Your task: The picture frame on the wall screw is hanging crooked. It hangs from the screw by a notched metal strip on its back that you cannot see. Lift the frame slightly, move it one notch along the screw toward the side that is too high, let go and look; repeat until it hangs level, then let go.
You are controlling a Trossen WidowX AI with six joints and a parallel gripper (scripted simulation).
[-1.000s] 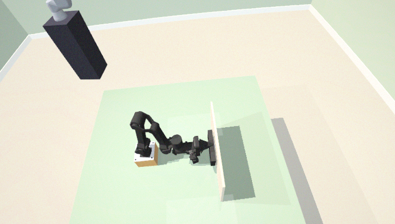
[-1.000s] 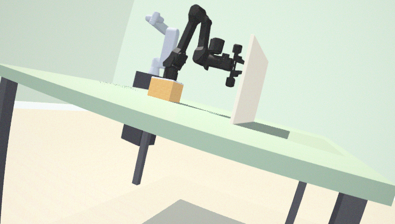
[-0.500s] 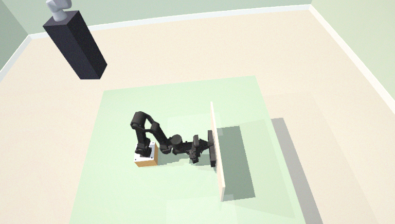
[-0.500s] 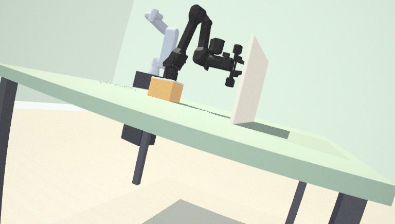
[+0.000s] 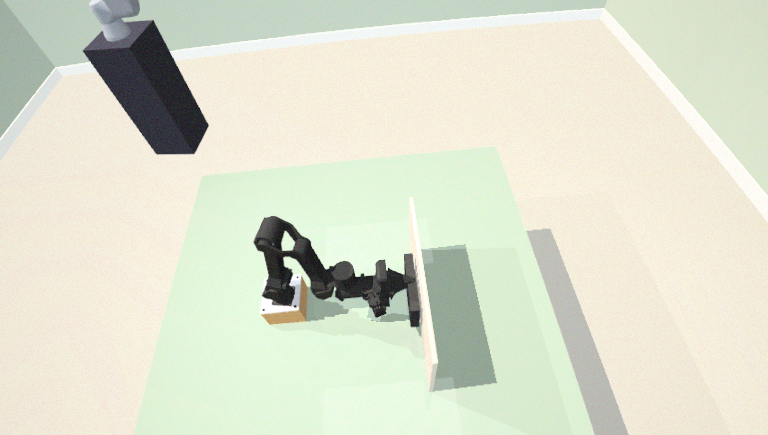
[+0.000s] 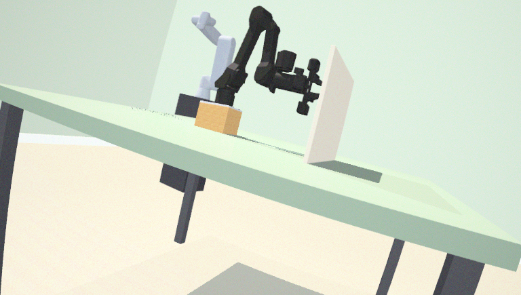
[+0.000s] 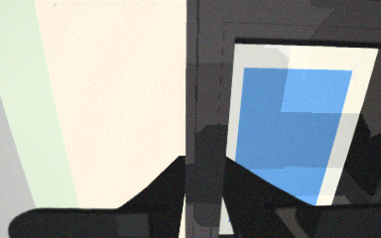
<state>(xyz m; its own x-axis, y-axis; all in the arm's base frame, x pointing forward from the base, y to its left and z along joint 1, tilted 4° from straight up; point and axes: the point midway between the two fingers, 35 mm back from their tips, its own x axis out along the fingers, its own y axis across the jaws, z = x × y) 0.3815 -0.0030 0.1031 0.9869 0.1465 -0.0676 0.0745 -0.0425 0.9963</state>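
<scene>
Right now the picture frame is 50 mm below my gripper tip. Also, from my gripper tip: cream wall panel: 10 mm ahead, 10 mm to the right, 70 mm below.
</scene>
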